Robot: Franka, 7 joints.
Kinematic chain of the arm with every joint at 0, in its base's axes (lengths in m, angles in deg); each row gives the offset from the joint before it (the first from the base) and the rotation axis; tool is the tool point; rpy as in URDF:
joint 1: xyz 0 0 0.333 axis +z
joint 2: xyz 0 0 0 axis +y
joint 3: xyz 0 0 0.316 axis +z
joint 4: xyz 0.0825 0 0 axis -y
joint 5: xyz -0.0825 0 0.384 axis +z
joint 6: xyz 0 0 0 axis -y
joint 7: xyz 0.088 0 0 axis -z
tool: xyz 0 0 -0.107 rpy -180 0 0
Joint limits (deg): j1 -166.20..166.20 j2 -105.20..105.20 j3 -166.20..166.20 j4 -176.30..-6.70 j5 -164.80..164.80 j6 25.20..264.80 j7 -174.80..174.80
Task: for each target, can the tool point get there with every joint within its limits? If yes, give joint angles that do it. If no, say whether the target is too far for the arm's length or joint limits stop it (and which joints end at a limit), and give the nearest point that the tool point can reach.
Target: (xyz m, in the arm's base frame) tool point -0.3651 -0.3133 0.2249
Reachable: yes | joints -134.92 32.85 -2.11 -142.83 8.74 246.25 104.89
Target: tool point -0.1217 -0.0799 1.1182
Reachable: yes | joints 101.31 -32.11 32.98 -57.94 48.95 198.79 -47.84
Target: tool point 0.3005 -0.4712 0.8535
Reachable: yes | joints -13.00 62.72 -132.76 -55.66 38.27 95.83 -40.80
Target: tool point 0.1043 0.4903 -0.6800
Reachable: no: too far | nearest point 0.0864 0.4061 -0.3441 | short by 0.347 m
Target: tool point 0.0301 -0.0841 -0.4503
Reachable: no: joint limits stop it (at a limit: joint 2) | nearest point 0.0421 -0.1176 -0.3366 | short by 0.119 m
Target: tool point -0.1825 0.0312 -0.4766
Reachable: no: joint limits stop it (at a limit: joint 1, joint 2) | nearest point -0.2000 0.0378 -0.3546 | short by 0.123 m
